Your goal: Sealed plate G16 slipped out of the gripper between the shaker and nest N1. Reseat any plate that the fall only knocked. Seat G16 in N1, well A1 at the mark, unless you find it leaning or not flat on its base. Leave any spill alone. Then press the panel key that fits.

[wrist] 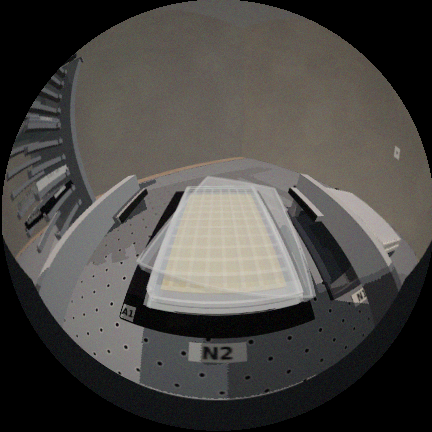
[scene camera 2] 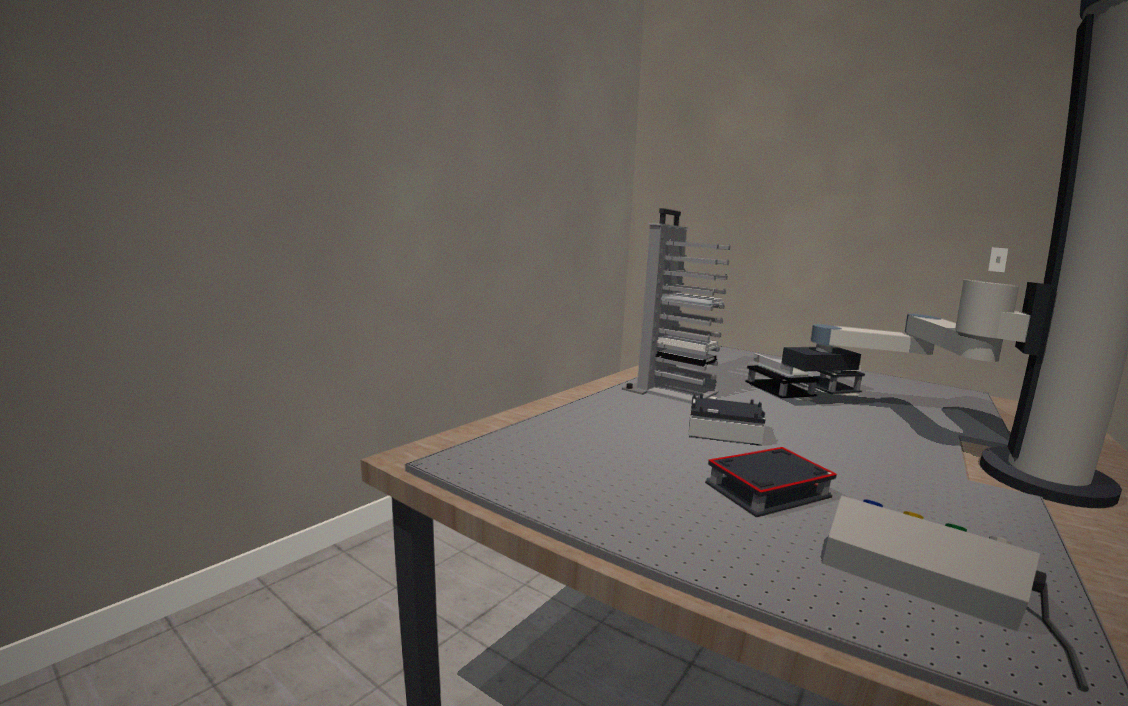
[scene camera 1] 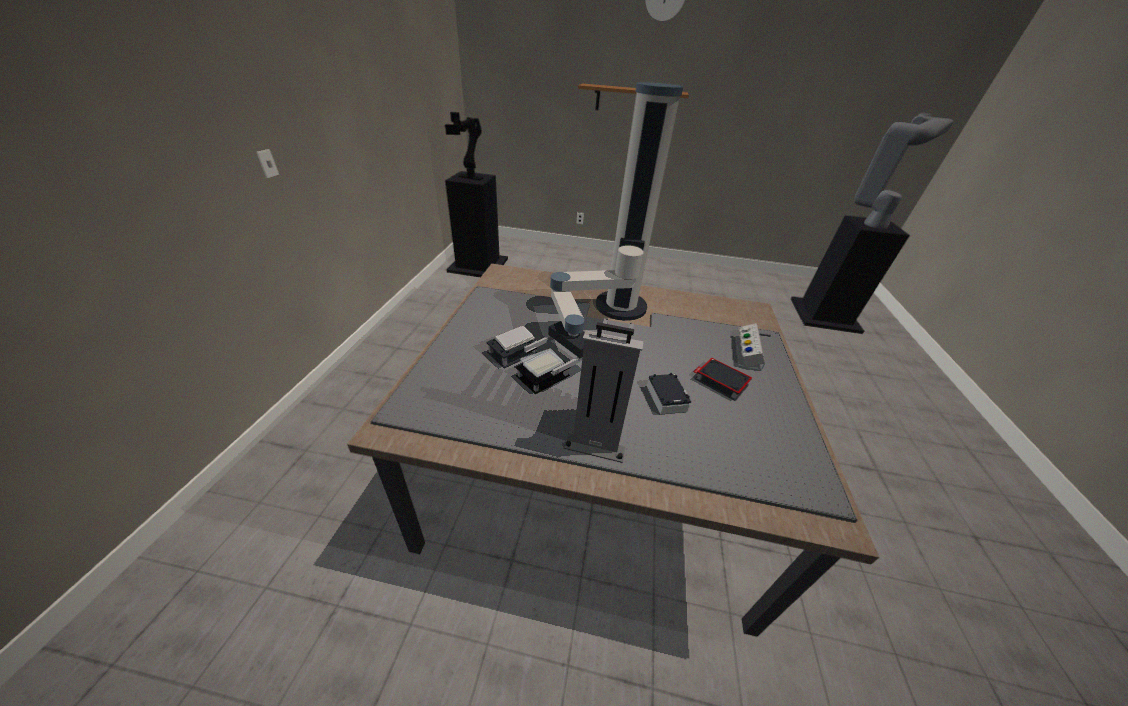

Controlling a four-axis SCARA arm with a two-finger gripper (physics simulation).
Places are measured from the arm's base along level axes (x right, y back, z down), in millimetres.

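Where they show: gripper, fingertip midpoint: [wrist: 217,179] [scene camera 2: 779,356] [scene camera 1: 538,360]; arm's base, origin of the base link: [scene camera 2: 1046,479] [scene camera 1: 620,306].
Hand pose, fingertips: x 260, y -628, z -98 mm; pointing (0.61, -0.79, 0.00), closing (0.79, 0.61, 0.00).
Things, the pixels of their centre, and the offset from my fingertips. "pt": a spot on its surface instead.
- clear plate with pale yellow wells, body centre: [wrist: 237,211] [scene camera 1: 540,359] dx -2, dy +28, dz +17 mm
- nest N2, body centre: [wrist: 217,245] [scene camera 2: 781,379] [scene camera 1: 543,370] dx -15, dy +18, dz +60 mm
- A1 tag, surface spot: [wrist: 127,312] pt dx -105, dy +44, dz +38 mm
- white plate, body centre: [wrist: 361,214] [scene camera 1: 514,337] dx +129, dy +135, dz +18 mm
- nest N1, surface spot: [scene camera 2: 841,381] pt dx +227, dy +153, dz +85 mm
- tall plate rack, body centre: [scene camera 2: 681,302] [scene camera 1: 605,381] dx -249, dy -201, dz -138 mm
- dark-topped white box, surface spot: [scene camera 2: 726,428] pt dx -517, dy +29, dz +58 mm
- key panel, body centre: [scene camera 2: 927,548] [scene camera 1: 751,344] dx -815, dy +387, dz +44 mm
My gripper [wrist: 217,179] [scene camera 1: 539,360] is open, its fingers on either side of the plate on nest N2, with gaps on both sides. That clear plate with pale yellow wells [wrist: 225,240] [scene camera 1: 542,362] lies over nest N2 [wrist: 225,326] [scene camera 2: 780,382]. A clear lid-like outline around it is turned askew, its corner sticking out at the left. The A1 tag [wrist: 127,312] is at the nest's near left corner. A white plate [wrist: 365,212] [scene camera 1: 514,338] lies on nest N1 [scene camera 2: 841,381], right of N2. No plate name is readable. No spill can be made out.
A tall plate rack [scene camera 1: 603,399] [scene camera 2: 655,308] [wrist: 70,125] stands left of N2 in the wrist view. A dark-topped white box [scene camera 1: 668,391] [scene camera 2: 726,428], a red-rimmed stand [scene camera 1: 722,376] [scene camera 2: 769,468] and the key panel [scene camera 1: 748,343] [scene camera 2: 931,557] are across the table.
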